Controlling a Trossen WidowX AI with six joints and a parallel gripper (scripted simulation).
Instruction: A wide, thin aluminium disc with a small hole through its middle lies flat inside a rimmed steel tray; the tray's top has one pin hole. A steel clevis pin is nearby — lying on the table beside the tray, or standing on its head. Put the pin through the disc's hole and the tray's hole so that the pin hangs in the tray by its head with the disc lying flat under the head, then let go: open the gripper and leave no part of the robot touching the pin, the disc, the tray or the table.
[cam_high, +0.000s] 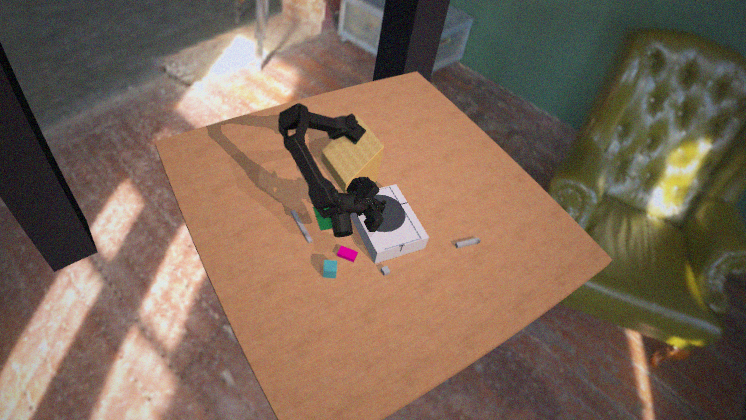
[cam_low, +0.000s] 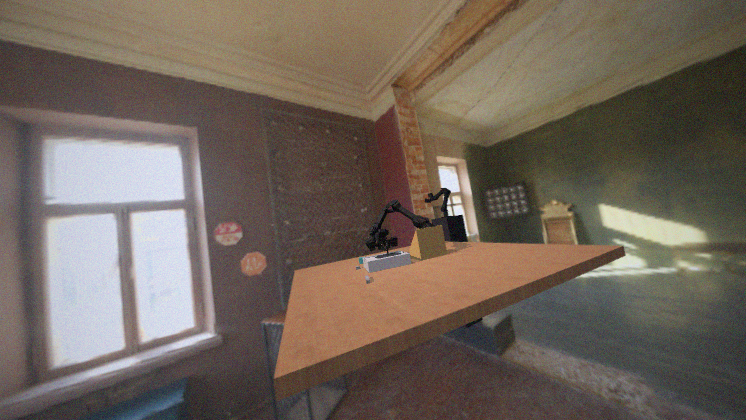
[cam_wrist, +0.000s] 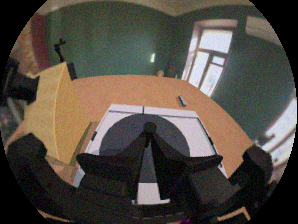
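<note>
Now: gripper tip 20 mm short of the rimmed tray and 40 mm above it. Round my gripper tip: dark clevis pin (10 mm below); then dark grey disc (30 mm below); then magenta block (50 mm ahead, 170 mm to the right, 80 mm below).
</note>
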